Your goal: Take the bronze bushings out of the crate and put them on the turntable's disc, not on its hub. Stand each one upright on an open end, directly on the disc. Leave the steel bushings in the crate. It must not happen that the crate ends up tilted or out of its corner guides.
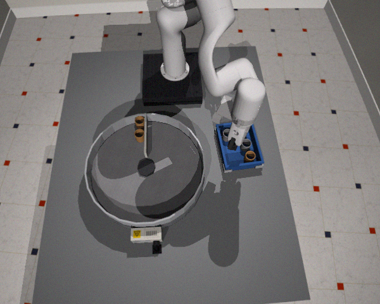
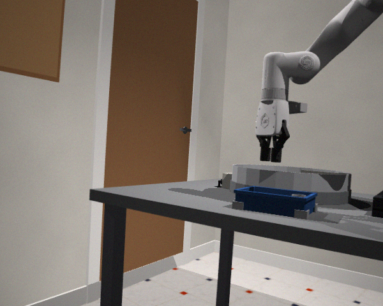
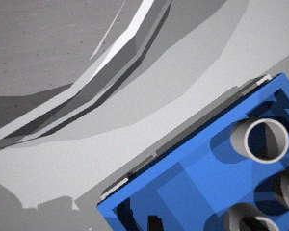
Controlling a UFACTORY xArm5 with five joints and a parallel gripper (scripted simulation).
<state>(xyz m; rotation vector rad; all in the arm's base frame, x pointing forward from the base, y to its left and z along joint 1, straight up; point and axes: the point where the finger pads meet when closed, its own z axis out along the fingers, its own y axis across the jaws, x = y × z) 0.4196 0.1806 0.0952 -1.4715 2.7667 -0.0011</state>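
My gripper is now 120 mm above the blue crate, 40 mm to the right of it and 40 mm past it. Also, from my hand: turntable disc: 320 mm to the right, 90 mm below, 40 mm ahead.
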